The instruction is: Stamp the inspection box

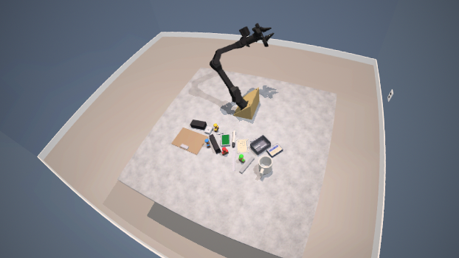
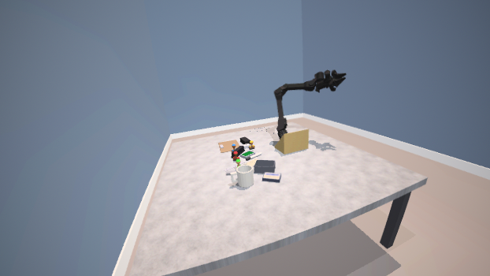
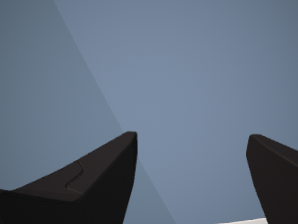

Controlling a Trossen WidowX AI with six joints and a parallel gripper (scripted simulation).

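Right now my gripper tip is 80 cm short of the green stamp, 9 cm to the left of it and 46 cm above it. From my gripper tip the other things lie so: dark-capped marker (67 cm ahead, 18 cm to the right, 47 cm below); yellow stamp (59 cm ahead, 33 cm to the right, 46 cm below); dark tray (68 cm ahead, 47 cm below).
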